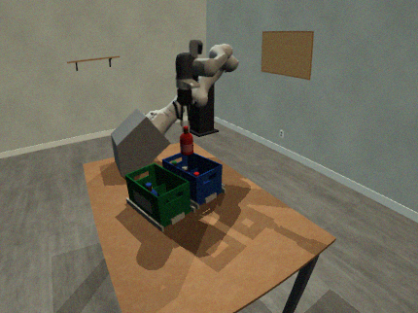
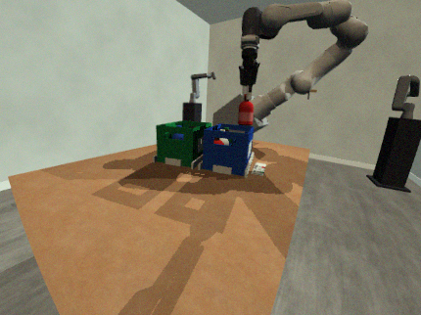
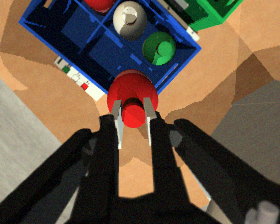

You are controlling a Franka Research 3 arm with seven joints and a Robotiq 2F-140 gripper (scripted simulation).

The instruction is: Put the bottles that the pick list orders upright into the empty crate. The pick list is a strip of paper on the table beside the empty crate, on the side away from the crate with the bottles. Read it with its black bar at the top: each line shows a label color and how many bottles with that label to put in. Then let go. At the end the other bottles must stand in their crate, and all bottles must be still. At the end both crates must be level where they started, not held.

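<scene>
Right now my hand is 260 mm above the green bottle, 90 mm to the left of it and 10 mm short of it. The rest, counted from my hand: white bottle (260 mm below, 100 mm ahead, 80 mm to the right); then blue crate (260 mm below, 90 mm ahead, 30 mm to the right); then pick list (340 mm below, 110 mm to the left, 90 mm ahead).
</scene>
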